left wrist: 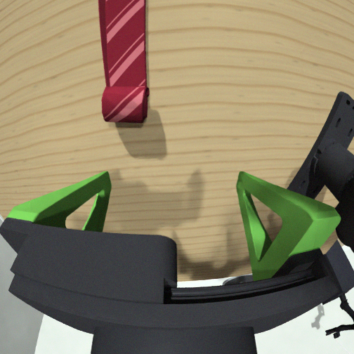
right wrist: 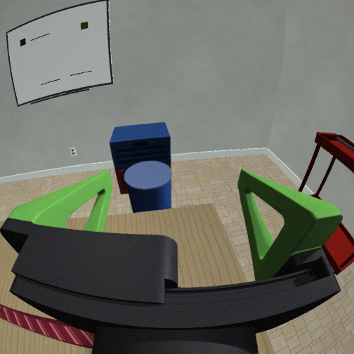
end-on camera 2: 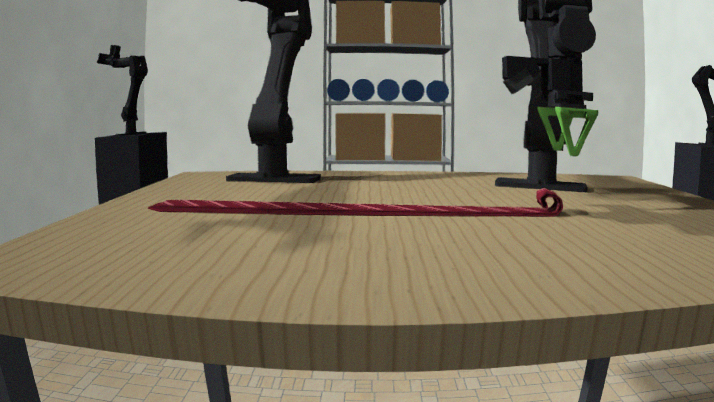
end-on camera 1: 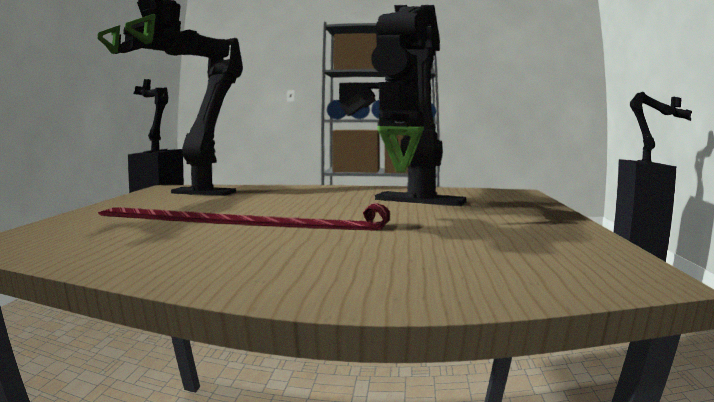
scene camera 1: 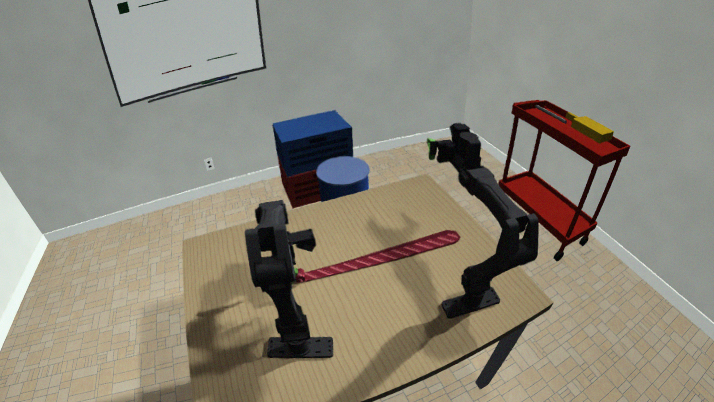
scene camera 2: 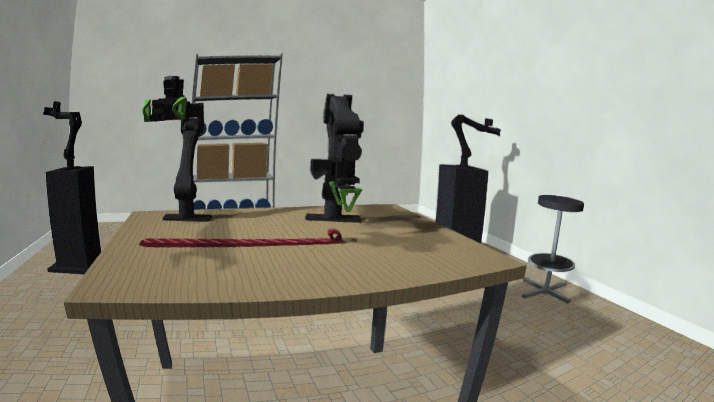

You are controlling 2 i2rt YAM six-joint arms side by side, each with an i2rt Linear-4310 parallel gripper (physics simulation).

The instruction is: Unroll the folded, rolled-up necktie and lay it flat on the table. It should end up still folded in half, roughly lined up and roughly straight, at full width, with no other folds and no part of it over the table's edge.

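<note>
The red striped necktie (scene camera 1: 380, 257) (scene camera 2: 235, 243) (end-on camera 1: 240, 218) (end-on camera 2: 350, 208) (left wrist: 126, 45) (right wrist: 50, 327) lies long and nearly straight on the table (scene camera 1: 350, 320) (scene camera 2: 300, 280) (end-on camera 1: 300, 280) (end-on camera 2: 350, 275). A small curled roll stands at one end, at the left in scene camera 1 and at the right in scene camera 2 and both end-on views. My left gripper (left wrist: 173, 178) (end-on camera 2: 567, 152) points down, open and empty, above the table beside the curl. In scene camera 1 its arm mostly hides it. My right gripper (right wrist: 174, 176) (scene camera 2: 164, 109) (end-on camera 1: 127, 37) is open and empty, raised high above the table, away from the necktie.
The left arm's base (scene camera 1: 300, 347) and the right arm's base (scene camera 1: 471, 303) are fixed on the table. Beyond the table stand a blue drum (scene camera 1: 343, 177), a blue and red cabinet (scene camera 1: 313, 145) and a red cart (scene camera 1: 570, 137). A stool (scene camera 2: 560, 203) stands off to one side.
</note>
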